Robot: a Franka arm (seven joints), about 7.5 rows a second.
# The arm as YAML. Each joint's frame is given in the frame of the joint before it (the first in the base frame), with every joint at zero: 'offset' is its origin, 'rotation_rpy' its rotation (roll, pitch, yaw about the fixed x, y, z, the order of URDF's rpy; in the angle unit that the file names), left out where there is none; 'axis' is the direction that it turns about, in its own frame. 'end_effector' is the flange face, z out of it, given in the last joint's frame.
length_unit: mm
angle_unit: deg
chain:
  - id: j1
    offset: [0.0, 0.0, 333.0]
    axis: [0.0, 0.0, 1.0]
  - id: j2
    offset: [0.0, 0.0, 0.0]
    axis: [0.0, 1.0, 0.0]
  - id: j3
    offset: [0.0, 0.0, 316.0]
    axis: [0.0, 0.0, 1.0]
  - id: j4
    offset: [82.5, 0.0, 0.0]
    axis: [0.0, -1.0, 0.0]
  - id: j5
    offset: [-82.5, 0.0, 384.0]
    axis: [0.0, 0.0, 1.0]
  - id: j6
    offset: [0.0, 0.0, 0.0]
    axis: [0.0, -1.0, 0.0]
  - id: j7
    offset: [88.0, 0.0, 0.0]
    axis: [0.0, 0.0, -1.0]
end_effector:
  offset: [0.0, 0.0, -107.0]
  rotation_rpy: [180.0, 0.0, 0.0]
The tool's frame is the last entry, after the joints.
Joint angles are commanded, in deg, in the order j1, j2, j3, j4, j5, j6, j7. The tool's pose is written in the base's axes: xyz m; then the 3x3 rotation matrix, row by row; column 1 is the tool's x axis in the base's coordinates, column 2 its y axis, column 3 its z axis. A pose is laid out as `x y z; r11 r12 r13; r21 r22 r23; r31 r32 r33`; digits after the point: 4 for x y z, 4 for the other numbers.
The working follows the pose.
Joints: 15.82, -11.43, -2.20, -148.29, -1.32, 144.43, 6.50
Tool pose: 0.4298 0.1046 0.3408; 0.9813 0.1423 0.1294; 0.1402 -0.9898 0.0254; 0.1317 -0.0068 -0.9913
Where each joint sits with the arm in this pose, in the base's axes (m; each line is computed from the numbers above, not from the rounded line before):
j1: 0.0000 0.0000 0.3330
j2: 0.0000 0.0000 0.3330
j3: -0.0602 -0.0171 0.6427
j4: 0.0184 0.0019 0.6591
j5: 0.3316 0.0798 0.4352
j6: 0.3316 0.0798 0.4352
j7: 0.4159 0.1019 0.4468
the tool: 0.4298 0.1046 0.3408

